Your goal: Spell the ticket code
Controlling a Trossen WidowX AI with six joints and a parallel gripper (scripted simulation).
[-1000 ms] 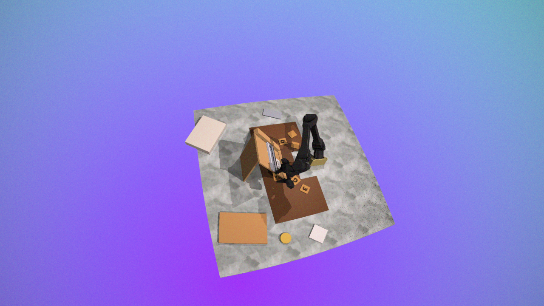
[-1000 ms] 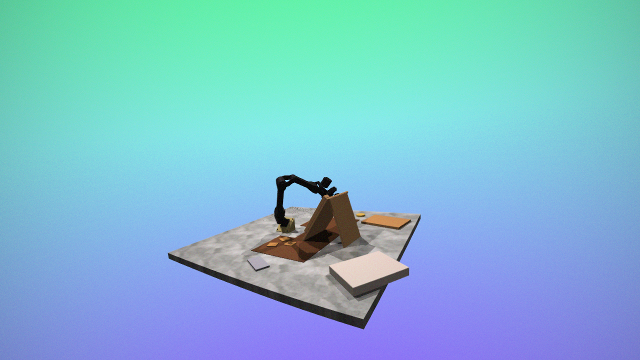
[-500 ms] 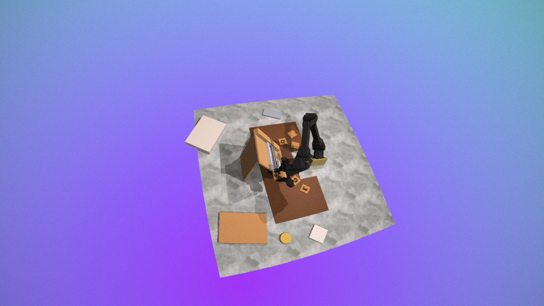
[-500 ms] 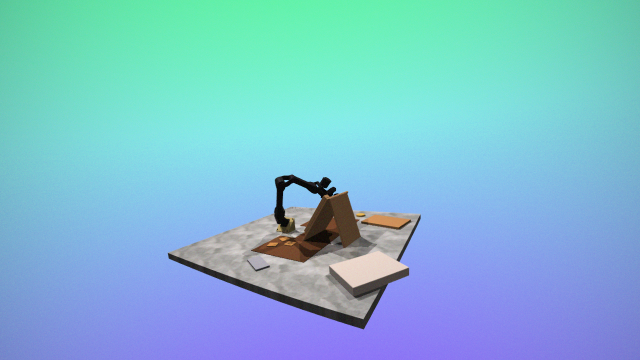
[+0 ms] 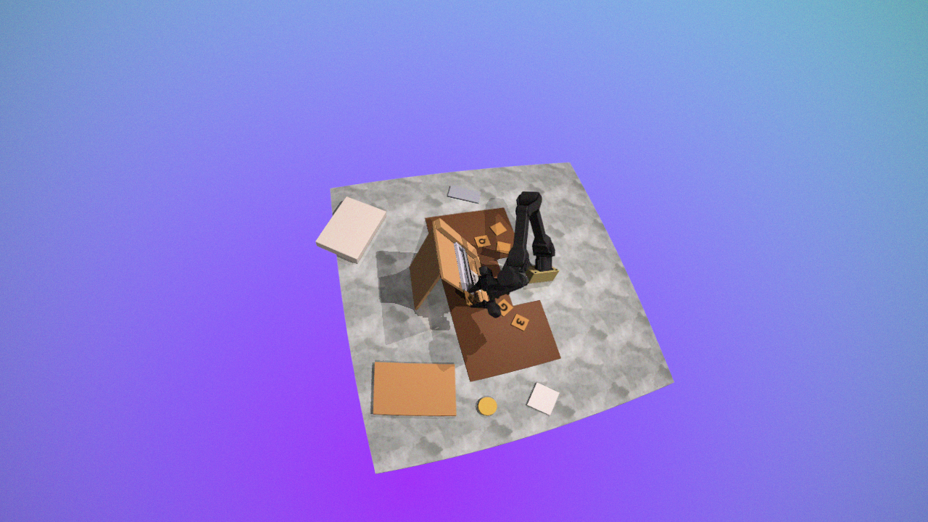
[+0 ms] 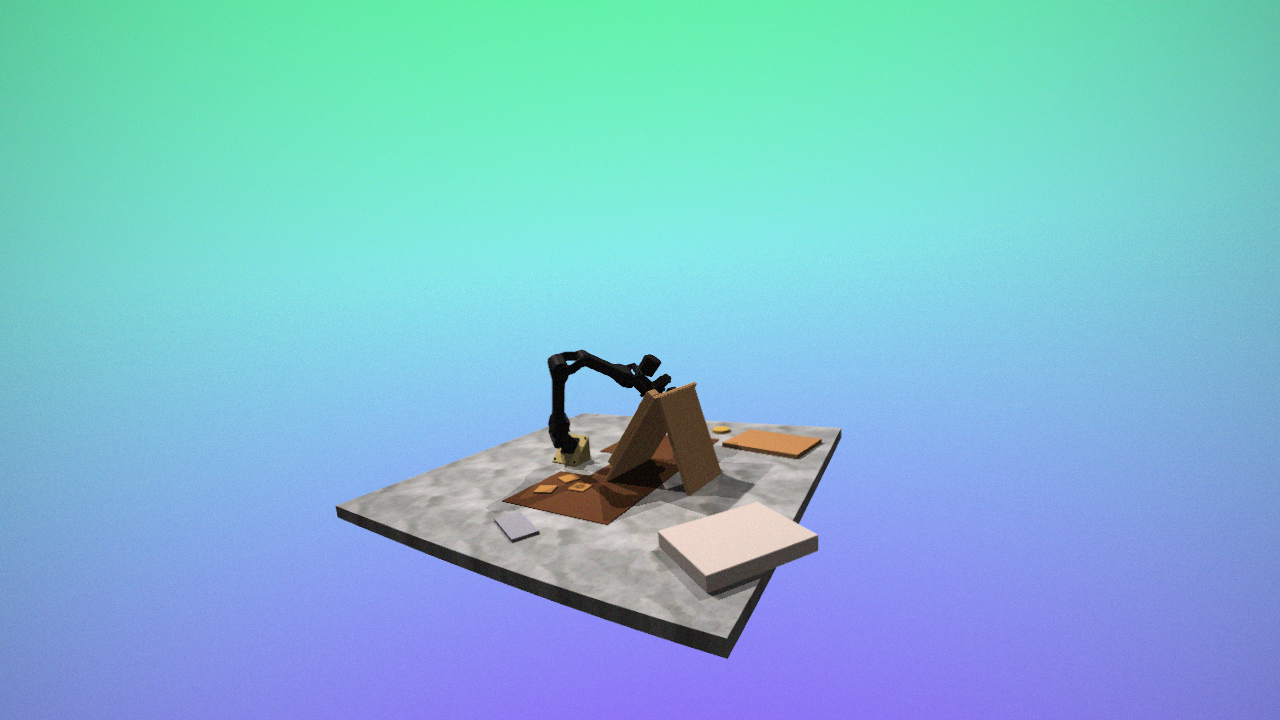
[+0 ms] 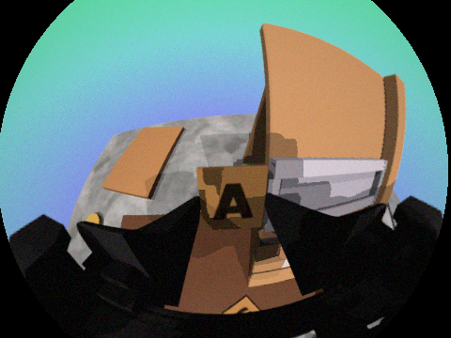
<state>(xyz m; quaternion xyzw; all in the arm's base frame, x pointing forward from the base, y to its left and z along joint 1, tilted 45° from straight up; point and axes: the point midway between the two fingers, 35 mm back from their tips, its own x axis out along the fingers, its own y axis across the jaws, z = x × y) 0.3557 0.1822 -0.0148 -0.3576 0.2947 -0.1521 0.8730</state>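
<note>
Right now my gripper tip is 120 mm to the left of the white ticket, 80 mm above it and 60 mm past it. Round my gripper tip: orange panel: 260 mm to the left, 240 mm ahead, 160 mm below; brown mat: 180 mm behind, 160 mm below, 130 mm to the right; yellow disc: 370 mm to the left, 150 mm below, 10 mm behind.
</note>
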